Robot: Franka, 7 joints.
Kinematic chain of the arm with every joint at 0, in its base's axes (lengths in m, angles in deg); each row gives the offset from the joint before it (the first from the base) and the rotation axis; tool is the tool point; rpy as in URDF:
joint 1: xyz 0 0 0.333 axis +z
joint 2: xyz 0 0 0 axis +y
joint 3: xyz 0 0 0.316 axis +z
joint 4: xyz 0.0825 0 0 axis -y
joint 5: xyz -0.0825 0 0.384 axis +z
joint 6: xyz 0 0 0 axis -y
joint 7: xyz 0.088 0 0 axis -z
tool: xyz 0 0 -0.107 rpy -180 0 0
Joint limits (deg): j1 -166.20..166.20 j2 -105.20..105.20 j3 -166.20..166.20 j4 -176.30..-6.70 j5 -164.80..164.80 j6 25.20..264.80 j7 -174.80..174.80
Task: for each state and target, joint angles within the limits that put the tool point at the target. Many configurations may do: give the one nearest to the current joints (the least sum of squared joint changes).
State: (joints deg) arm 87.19 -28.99 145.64 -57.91 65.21 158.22 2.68
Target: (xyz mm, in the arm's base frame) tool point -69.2 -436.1 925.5
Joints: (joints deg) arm 103.95 18.18 166.20 -87.23 67.88 154.59 2.68
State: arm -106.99 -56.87 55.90 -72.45 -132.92 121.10 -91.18
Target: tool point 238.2 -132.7 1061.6
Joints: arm -114.12 -40.08 33.28 -77.43 -131.07 117.87 -91.18
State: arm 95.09 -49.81 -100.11 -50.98 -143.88 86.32 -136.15
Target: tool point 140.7 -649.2 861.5
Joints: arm 82.27 -44.17 -100.32 -33.71 -149.98 107.66 -136.15
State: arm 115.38 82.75 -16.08 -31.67 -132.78 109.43 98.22
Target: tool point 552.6 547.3 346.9
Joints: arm 75.46 63.54 -43.35 -69.71 -118.35 90.71 98.22
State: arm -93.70 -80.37 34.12 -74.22 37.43 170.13 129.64
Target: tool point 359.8 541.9 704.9
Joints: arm -89.45 -99.24 43.16 -87.90 38.71 171.10 129.64
